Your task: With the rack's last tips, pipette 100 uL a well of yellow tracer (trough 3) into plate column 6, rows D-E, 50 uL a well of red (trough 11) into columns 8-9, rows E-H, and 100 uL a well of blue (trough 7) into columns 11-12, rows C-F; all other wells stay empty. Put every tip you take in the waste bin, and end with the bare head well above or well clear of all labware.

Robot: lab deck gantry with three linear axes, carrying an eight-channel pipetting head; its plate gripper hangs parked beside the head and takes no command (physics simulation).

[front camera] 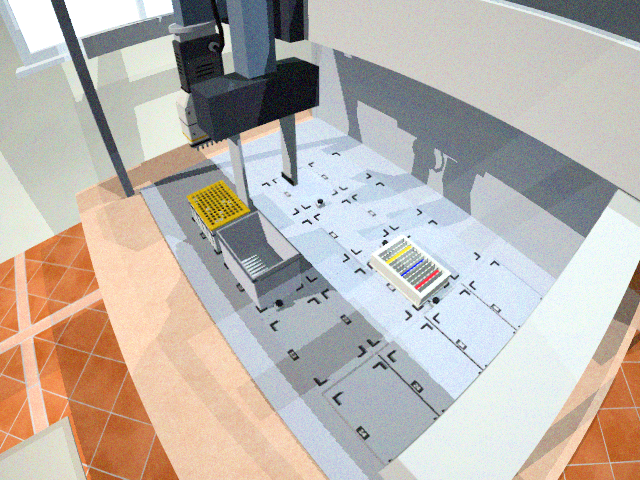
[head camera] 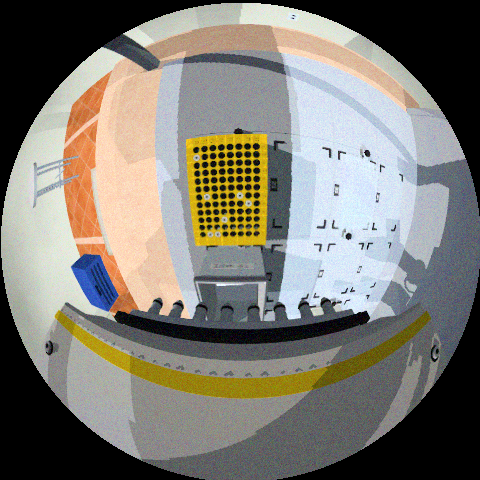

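Note:
The yellow tip rack (front camera: 218,205) (head camera: 191,195) stands at the left; several pale tips show scattered among its dark holes. The grey waste bin (front camera: 279,281) (head camera: 230,260) adjoins it; pale stripes show inside. The white trough rack (front camera: 397,285) stands farther right, with yellow liquid (front camera: 399,254), blue liquid (front camera: 412,267) and red liquid (front camera: 427,279). The pipetting head (front camera: 187,116) (head camera: 240,362) hangs high at the back left; its nozzles (head camera: 253,312) look bare. The parked plate gripper (front camera: 269,193) is open, its two long fingers wide apart with nothing between them. The well plate cannot be made out.
The deck (front camera: 356,335) (head camera: 300,220) carries corner brackets and small black knobs. A wooden border (front camera: 134,304) runs along the left. A grey post (front camera: 93,93) rises at the back left. A blue box (head camera: 95,282) stands on the floor beyond the deck.

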